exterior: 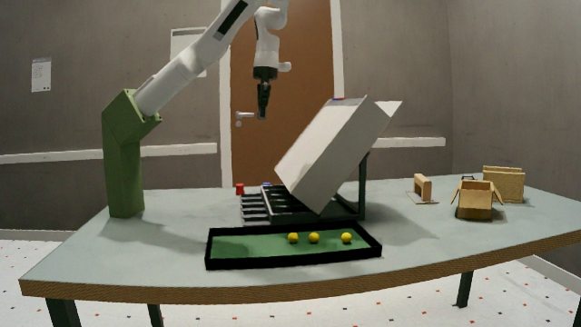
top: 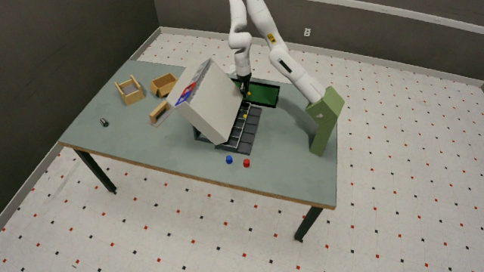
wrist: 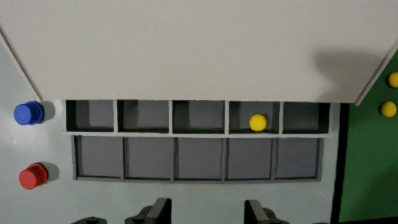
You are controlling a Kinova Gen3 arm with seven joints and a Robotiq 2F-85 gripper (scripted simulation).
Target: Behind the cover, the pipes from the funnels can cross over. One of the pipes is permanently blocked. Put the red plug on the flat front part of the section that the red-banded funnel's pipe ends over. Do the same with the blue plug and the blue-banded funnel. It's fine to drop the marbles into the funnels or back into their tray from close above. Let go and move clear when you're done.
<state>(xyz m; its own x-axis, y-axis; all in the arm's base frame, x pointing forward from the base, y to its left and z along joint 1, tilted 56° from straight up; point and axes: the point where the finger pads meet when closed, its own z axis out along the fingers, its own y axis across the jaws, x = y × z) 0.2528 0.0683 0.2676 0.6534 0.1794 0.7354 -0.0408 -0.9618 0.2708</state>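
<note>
The green marble tray is 3 cm ahead of my hand, 33 cm to the right of it and 29 cm below it. From my hand the other things lie so: cardboard box (64 cm ahead, 21 cm to the right, 26 cm below); white cover (15 cm ahead, 9 cm below); wooden crate (86 cm ahead, 9 cm to the right, 25 cm below).
</note>
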